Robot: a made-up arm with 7 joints. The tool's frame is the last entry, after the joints. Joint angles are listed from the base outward.
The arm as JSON. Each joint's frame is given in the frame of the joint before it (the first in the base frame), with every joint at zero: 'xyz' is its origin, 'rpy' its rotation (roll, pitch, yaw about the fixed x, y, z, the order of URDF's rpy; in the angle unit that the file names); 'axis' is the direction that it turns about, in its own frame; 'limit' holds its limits. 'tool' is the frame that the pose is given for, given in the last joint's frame.
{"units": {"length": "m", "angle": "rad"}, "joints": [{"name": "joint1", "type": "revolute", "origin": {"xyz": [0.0, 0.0, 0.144], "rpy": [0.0, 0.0, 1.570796]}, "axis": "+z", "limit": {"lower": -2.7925, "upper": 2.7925}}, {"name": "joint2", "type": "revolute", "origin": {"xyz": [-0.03, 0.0, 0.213], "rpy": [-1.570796, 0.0, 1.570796]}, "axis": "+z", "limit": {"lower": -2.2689, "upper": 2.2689}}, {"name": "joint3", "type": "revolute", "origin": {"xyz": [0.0, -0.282, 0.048], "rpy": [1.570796, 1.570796, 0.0]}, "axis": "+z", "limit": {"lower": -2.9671, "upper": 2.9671}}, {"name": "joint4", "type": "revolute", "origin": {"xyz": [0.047, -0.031, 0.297], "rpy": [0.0, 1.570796, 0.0]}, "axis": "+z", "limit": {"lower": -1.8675, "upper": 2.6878}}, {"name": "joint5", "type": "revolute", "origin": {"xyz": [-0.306, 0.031, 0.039], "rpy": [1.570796, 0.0, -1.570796]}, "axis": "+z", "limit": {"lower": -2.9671, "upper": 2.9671}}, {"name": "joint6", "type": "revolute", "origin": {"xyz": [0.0, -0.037, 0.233], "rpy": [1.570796, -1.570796, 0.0]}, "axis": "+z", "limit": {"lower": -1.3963, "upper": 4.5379}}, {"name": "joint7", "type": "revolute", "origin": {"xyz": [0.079, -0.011, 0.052], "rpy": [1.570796, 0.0, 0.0]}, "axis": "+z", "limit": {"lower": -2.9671, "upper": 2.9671}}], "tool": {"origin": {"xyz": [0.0, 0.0, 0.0], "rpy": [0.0, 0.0, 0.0]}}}
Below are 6 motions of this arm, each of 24 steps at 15 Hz.
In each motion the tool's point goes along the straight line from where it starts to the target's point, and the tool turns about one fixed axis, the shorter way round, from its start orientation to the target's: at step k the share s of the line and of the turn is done. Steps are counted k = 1, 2, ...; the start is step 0. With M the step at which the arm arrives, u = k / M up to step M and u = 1 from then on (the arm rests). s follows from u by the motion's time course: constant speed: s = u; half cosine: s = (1 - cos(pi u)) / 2; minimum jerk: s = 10 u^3 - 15 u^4 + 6 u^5.
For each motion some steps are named. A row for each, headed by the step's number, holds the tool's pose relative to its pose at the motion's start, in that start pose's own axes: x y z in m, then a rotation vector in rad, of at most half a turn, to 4 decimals.
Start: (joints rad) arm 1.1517 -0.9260 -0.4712 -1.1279 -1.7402 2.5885 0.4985
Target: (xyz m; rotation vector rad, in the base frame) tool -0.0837 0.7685 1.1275 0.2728 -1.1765 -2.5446
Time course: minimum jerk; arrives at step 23
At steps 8, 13, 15, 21, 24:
8: -0.0229 -0.0585 0.0541 -0.0251 -0.1515 0.2527
13: -0.0614 -0.1568 0.1449 -0.0671 -0.4057 0.6769
15: -0.0760 -0.1940 0.1792 -0.0830 -0.5019 0.8375
21: -0.0984 -0.2511 0.2320 -0.1075 -0.6496 1.0839
24: -0.0989 -0.2526 0.2333 -0.1081 -0.6534 1.0902

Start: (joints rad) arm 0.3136 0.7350 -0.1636 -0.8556 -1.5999 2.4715 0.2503
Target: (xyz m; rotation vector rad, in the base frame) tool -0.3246 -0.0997 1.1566 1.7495 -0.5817 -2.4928
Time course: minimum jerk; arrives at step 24
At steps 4, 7, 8, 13, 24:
4: 0.0095 -0.0191 -0.0112 -0.0101 -0.0153 0.0643
7: 0.0406 -0.0820 -0.0481 -0.0433 -0.0654 0.2757
8: 0.0560 -0.1131 -0.0664 -0.0597 -0.0902 0.3802
13: 0.1541 -0.3113 -0.1827 -0.1644 -0.2483 1.0465
24: 0.2667 -0.5388 -0.3162 -0.2845 -0.4297 1.8114

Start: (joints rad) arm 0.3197 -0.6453 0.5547 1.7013 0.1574 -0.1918 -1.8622
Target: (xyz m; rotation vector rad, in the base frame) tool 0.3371 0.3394 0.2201 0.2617 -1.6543 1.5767
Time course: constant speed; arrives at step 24
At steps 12, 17, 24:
12: -0.0136 -0.0089 0.1823 0.5052 -0.0506 -0.0502
17: -0.0192 -0.0126 0.2583 0.7157 -0.0717 -0.0711
24: -0.0272 -0.0179 0.3646 1.0104 -0.1013 -0.1004

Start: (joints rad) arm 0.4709 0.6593 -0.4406 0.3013 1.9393 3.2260 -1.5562
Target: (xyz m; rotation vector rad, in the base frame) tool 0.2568 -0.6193 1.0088 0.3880 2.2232 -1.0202
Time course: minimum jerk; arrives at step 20
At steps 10, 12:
10: -0.1308 0.1387 0.3295 -0.1241 0.0770 0.2282
12: -0.1786 0.1894 0.4498 -0.1694 0.1051 0.3115

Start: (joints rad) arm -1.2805 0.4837 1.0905 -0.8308 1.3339 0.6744 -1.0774
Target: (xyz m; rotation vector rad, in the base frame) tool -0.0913 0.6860 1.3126 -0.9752 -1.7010 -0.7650
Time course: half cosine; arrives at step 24
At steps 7, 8, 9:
7: -0.0991 -0.0327 0.0140 0.1140 0.0063 0.3969
8: -0.1267 -0.0418 0.0179 0.1457 0.0081 0.5072
9: -0.1564 -0.0516 0.0221 0.1799 0.0100 0.6262

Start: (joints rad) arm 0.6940 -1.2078 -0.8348 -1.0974 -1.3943 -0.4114 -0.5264
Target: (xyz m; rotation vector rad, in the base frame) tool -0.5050 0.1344 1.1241 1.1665 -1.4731 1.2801
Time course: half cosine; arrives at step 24
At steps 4, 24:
4: -0.0277 0.0528 0.0097 -0.0292 -0.0385 0.0497
24: -0.4139 0.7885 0.1447 -0.4352 -0.5751 0.7418

